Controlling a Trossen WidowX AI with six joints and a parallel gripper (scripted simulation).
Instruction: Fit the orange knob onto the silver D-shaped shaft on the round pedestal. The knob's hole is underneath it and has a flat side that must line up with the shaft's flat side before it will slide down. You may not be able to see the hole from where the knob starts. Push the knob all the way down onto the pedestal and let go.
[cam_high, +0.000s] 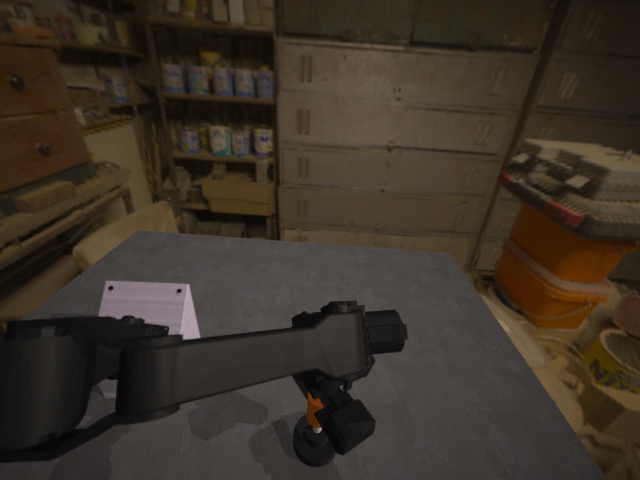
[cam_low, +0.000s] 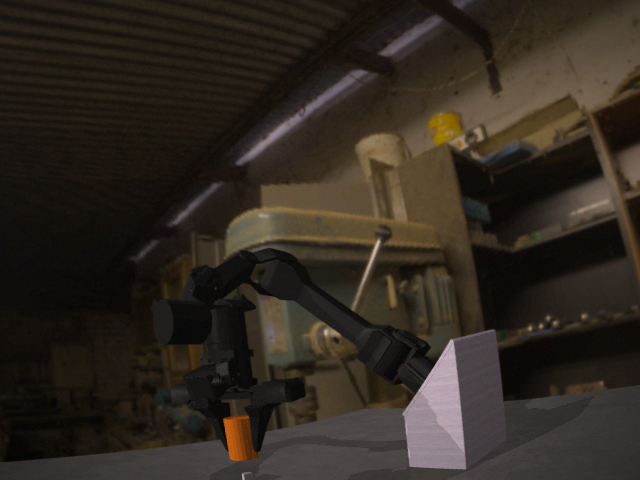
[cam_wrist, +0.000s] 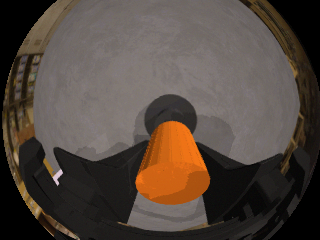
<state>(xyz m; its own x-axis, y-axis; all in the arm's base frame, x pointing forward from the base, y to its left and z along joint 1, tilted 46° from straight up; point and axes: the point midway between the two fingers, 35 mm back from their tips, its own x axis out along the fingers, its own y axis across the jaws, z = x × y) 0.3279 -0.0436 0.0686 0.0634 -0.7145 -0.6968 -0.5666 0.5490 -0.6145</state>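
Right now my gripper tip is 3 cm below the orange knob. Round my gripper tip: black round pedestal (6 cm below).
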